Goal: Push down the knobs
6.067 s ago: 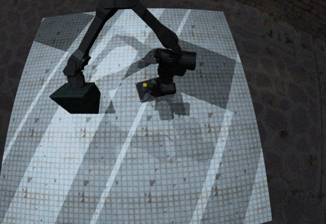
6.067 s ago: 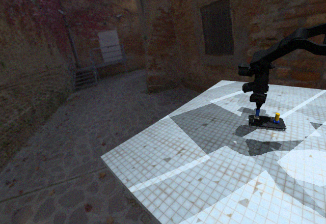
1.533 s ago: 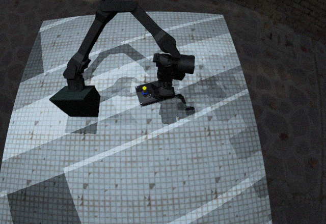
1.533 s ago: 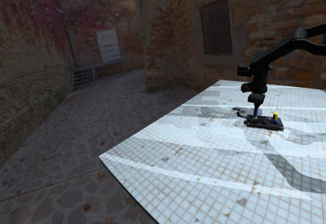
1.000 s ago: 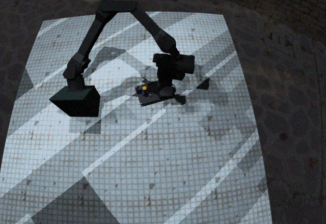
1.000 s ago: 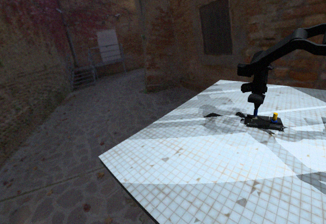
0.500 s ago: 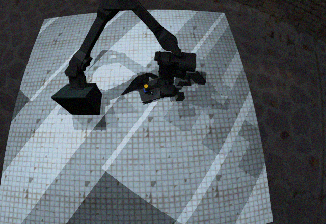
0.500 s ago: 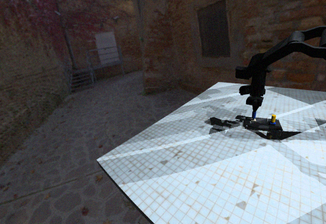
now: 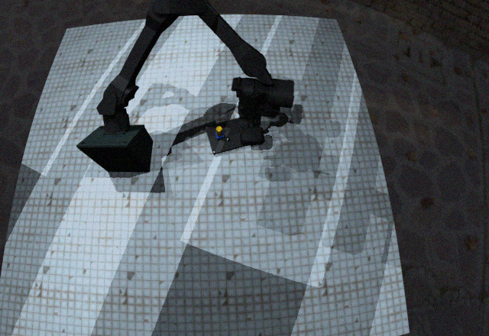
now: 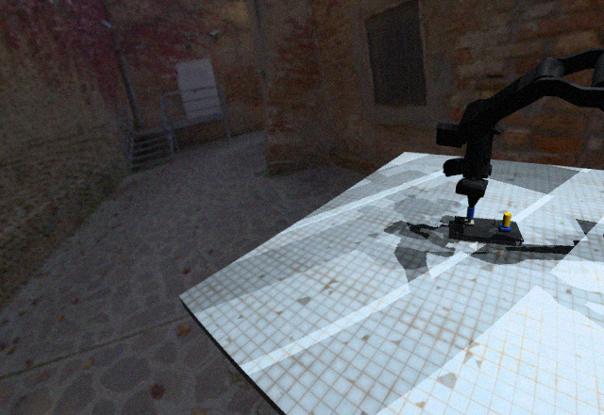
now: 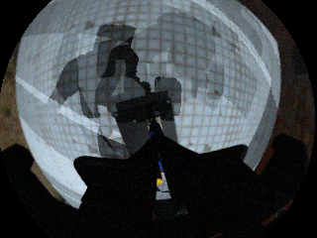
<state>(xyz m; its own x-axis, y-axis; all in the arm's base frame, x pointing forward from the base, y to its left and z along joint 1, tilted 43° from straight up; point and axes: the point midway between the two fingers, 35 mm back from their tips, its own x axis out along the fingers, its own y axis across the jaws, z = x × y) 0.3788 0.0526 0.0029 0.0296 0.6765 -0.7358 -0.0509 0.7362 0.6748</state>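
The blue knob lies 2 cm below my gripper tip. The rest, counted from my gripper tip: yellow knob: 9 cm behind, 2 cm below, 1 cm to the right.
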